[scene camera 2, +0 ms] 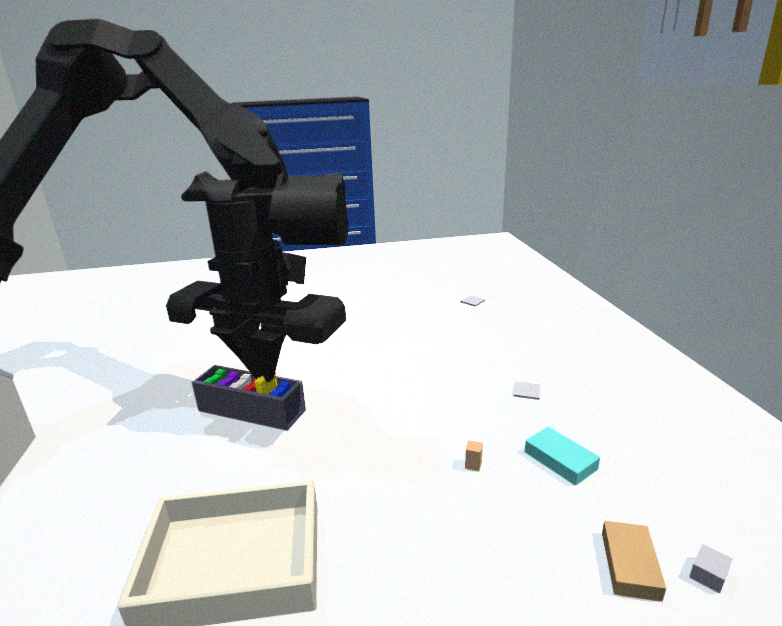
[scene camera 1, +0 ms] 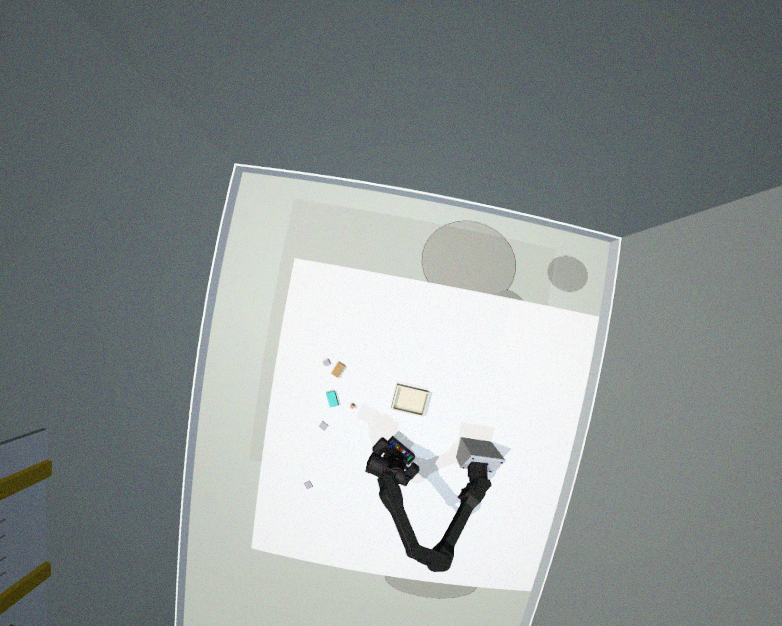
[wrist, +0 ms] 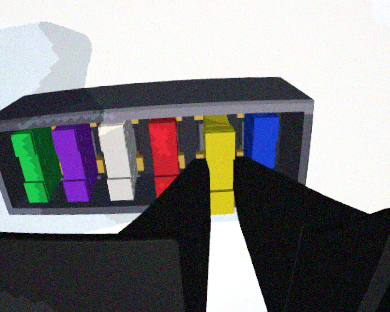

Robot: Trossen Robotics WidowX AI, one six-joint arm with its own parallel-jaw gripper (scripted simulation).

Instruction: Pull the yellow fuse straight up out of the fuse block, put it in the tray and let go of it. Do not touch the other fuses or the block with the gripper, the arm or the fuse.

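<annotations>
There's a cream tray here, and [scene camera 1: 407,399] and [scene camera 2: 246,553] are the same spot on it.
</annotations>
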